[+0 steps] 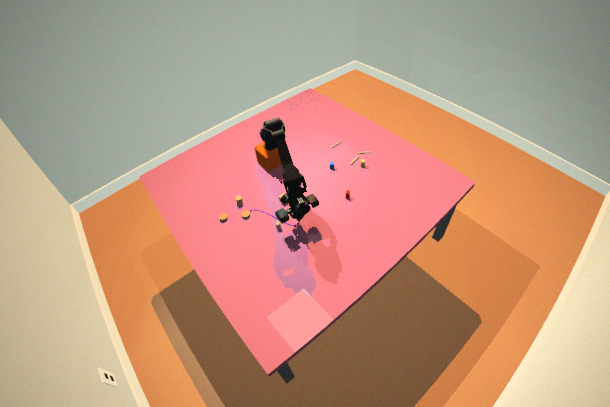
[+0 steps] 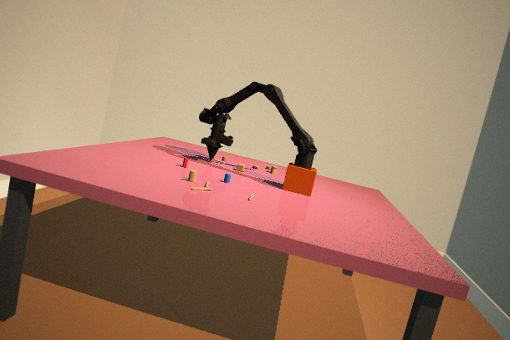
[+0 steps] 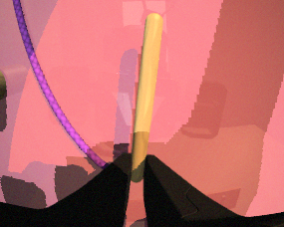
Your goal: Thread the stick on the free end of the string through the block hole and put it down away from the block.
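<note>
Right now the wooden block is 140 mm behind my gripper tip and 50 mm to the left of it. From my gripper tip the other things lie so: round wooden button 220 mm behind, 130 mm to the right, 10 mm below; then thin wooden stick 10 mm behind; then red peg 80 mm ahead, 250 mm to the left.
</note>
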